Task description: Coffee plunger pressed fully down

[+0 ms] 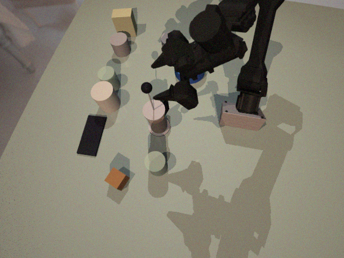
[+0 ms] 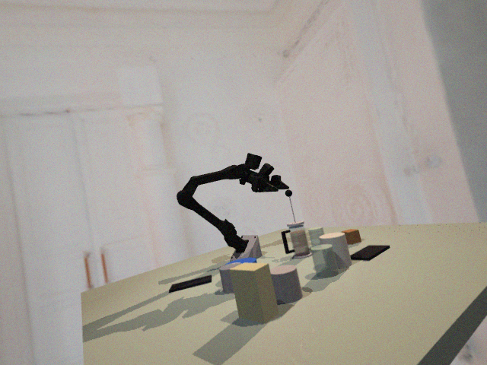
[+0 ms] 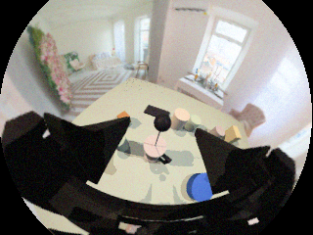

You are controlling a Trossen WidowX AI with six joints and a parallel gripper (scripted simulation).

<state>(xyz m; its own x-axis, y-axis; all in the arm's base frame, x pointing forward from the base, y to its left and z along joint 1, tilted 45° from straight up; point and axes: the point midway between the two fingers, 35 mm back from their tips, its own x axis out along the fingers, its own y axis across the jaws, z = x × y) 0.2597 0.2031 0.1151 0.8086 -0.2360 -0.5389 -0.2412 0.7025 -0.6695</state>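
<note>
The coffee press is 15 cm below my gripper tip, 1 cm to the right of it and 1 cm ahead of it. From my gripper tip the other things lie so: blue disc 26 cm below, 25 cm to the right, 6 cm behind; yellow block 43 cm to the right, 24 cm ahead, 22 cm below; orange cube 25 cm below, 21 cm to the left, 12 cm ahead.
</note>
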